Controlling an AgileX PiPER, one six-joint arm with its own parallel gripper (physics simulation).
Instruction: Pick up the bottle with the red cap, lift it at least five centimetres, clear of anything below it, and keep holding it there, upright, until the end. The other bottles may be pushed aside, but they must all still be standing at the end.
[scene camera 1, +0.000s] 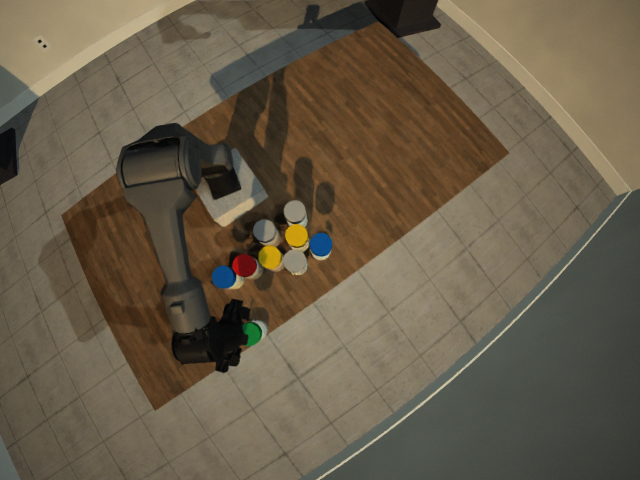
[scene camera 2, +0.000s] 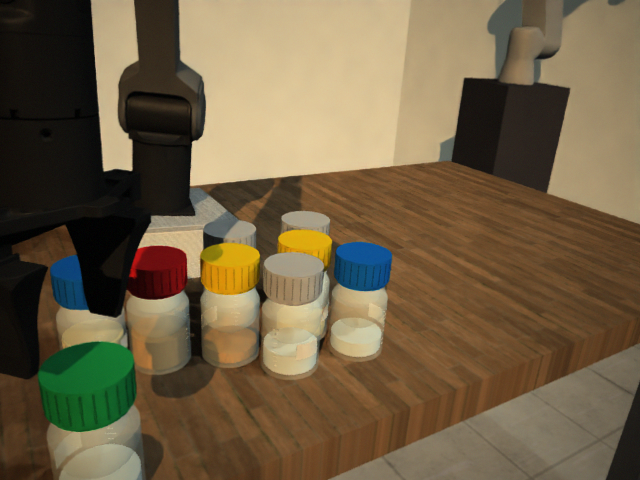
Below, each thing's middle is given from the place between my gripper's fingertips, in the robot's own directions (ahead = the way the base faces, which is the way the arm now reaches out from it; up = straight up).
Now: hand 14 cm past the red-capped bottle (scene camera 2: 158, 314), 6 cm to the right of it and 7 cm above it. Also, from my hand: green-capped bottle (scene camera 2: 88, 390): 1 cm ahead, 1 cm to the left, 7 cm below; blue-capped bottle (scene camera 2: 359, 299): 12 cm behind, 25 cm to the left, 7 cm below.
